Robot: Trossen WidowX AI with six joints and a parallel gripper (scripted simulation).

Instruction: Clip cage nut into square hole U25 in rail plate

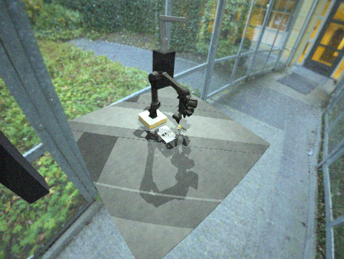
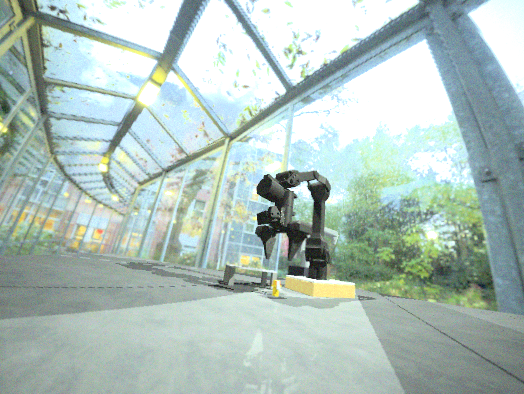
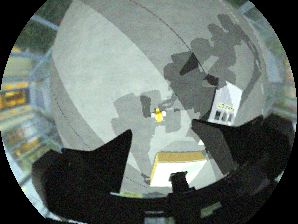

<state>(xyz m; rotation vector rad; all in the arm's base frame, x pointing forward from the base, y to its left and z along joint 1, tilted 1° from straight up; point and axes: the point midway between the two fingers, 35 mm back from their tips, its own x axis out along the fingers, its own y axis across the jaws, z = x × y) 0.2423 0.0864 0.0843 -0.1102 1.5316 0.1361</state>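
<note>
The yellow cage nut lies 10 mm behind my gripper tip and 70 mm below it. The rest, counted from my gripper tip: label strip 20 mm ahead, 170 mm to the right, 40 mm below.
</note>
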